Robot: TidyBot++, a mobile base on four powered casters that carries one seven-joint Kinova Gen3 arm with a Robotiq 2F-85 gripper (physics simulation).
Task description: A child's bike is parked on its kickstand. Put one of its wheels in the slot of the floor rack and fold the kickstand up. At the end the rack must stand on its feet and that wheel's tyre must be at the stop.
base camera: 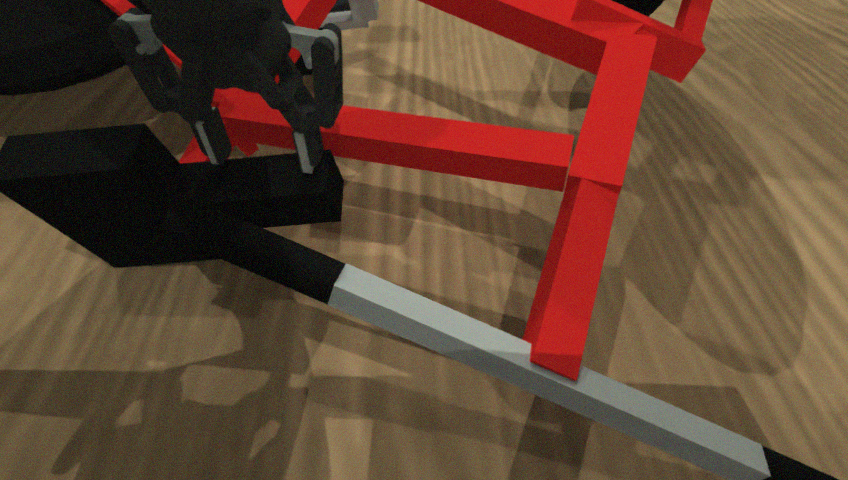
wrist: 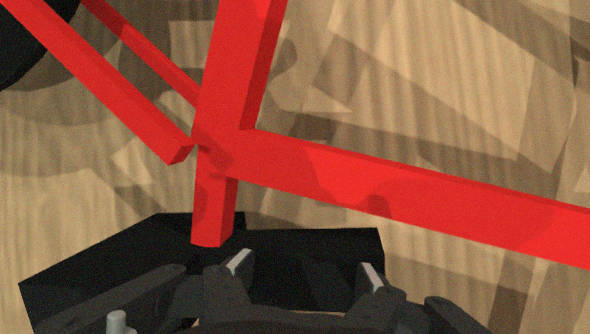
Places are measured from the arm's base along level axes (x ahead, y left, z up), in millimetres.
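Where they show: gripper, fingertip midpoint: [base camera: 266,162] [wrist: 304,271].
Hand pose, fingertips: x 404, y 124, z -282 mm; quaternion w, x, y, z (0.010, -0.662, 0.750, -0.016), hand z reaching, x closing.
Note:
Each offset is from my fingertips to the top centre of the thing. "spot": to the spot under its first point. Level surfaces: height alone.
The child's bike has a red frame @(spot: 18 mm ahead, 145 mm right, 14 mm up) [base camera: 458,136] [wrist: 425,200], seen from above. Its black saddle [base camera: 119,202] [wrist: 320,242] is at the left in the base view and at the bottom in the wrist view. Part of a black wheel @(spot: 156 mm ahead, 244 mm left, 2 mm up) [base camera: 47,53] [wrist: 25,40] shows at the top left of both views; an edge of the other wheel @(spot: 181 mm ahead, 319 mm right, 51 mm up) [base camera: 645,4] shows at the top right of the base view. My gripper [base camera: 263,164] [wrist: 304,271] is open and empty, its fingertips at the saddle's narrow nose; whether they touch it I cannot tell. I cannot make out the kickstand or the floor rack.
A grey handlebar @(spot: 130 mm back, 125 mm right, 5 mm down) [base camera: 428,309] with a black grip @(106 mm back, 24 mm right, 44 mm up) [base camera: 285,258] crosses the base view in front of the gripper, joined to the red stem @(spot: 99 mm back, 215 mm right, 6 mm down) [base camera: 571,273]. A light grey part @(spot: 320 mm ahead, 35 mm right, 16 mm down) [base camera: 360,13] shows behind the gripper. Shadows lie on the wooden floor @(114 mm down) [base camera: 416,434] [wrist: 450,60].

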